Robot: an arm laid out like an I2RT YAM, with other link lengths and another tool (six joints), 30 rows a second.
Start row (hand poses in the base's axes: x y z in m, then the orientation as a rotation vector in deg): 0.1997, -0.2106, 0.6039, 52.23, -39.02, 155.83
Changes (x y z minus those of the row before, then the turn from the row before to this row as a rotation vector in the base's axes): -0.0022, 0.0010, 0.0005, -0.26, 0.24, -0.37; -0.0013, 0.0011, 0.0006, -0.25, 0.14, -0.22; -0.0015, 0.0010, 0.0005, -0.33, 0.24, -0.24; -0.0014, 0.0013, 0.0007, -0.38, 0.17, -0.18; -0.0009, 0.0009, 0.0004, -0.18, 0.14, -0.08; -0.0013, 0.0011, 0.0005, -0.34, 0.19, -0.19; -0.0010, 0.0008, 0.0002, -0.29, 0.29, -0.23; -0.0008, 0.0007, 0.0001, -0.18, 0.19, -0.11; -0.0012, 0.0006, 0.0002, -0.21, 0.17, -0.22; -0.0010, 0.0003, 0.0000, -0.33, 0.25, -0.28; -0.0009, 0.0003, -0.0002, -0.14, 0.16, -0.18; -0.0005, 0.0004, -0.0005, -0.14, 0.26, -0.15; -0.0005, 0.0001, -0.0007, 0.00, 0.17, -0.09
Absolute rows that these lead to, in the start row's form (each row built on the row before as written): 0.1975, -0.2096, 0.6044, 52.27, -38.71, 155.38; 0.1962, -0.2085, 0.6050, 52.27, -38.39, 155.12; 0.1947, -0.2075, 0.6055, 52.36, -37.94, 154.79; 0.1933, -0.2062, 0.6062, 52.38, -37.42, 154.56; 0.1924, -0.2053, 0.6066, 52.47, -37.16, 154.42; 0.1911, -0.2042, 0.6071, 52.52, -36.70, 154.16; 0.1901, -0.2034, 0.6073, 52.69, -36.30, 153.80; 0.1893, -0.2027, 0.6074, 52.83, -36.04, 153.60; 0.1881, -0.2021, 0.6076, 52.87, -35.78, 153.32; 0.1871, -0.2018, 0.6076, 52.95, -35.35, 152.94; 0.1862, -0.2015, 0.6074, 53.02, -35.17, 152.69; 0.1857, -0.2011, 0.6069, 53.23, -34.96, 152.41; 0.1852, -0.2010, 0.6062, 53.40, -34.95, 152.22
